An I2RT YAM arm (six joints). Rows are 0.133 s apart.
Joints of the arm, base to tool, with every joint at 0 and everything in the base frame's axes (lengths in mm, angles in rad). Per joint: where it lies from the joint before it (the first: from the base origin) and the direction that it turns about. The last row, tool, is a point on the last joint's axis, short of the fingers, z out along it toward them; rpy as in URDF.
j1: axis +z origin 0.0 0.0 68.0
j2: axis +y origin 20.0 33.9 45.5
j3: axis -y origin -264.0 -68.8 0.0
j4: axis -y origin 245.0 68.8 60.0
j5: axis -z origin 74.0 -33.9 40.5
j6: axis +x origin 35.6 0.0 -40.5
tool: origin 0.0 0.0 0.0 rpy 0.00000 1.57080 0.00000
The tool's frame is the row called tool.
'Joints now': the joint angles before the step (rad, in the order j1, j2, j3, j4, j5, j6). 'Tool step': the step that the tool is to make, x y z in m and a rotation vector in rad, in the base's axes. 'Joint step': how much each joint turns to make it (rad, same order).
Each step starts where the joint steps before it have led.
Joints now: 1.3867 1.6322 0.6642 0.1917 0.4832 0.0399
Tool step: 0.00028 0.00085 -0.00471 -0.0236 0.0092 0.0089
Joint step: -0.0015 0.0182 0.0046 -0.0092 -0.0107 -0.0046
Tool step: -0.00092 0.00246 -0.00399 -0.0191 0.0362 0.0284
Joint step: 0.0000 0.0185 0.0123 -0.0198 -0.0428 0.0016
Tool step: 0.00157 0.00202 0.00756 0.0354 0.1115 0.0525
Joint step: -0.0184 -0.0229 0.0199 -0.0399 -0.1334 0.0289
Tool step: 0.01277 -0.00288 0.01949 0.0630 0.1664 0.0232
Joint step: -0.0643 -0.0598 0.0353 -0.0844 -0.1885 0.0583
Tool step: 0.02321 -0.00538 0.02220 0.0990 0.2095 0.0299
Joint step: -0.1073 -0.0476 0.0459 -0.0642 -0.2603 0.0630
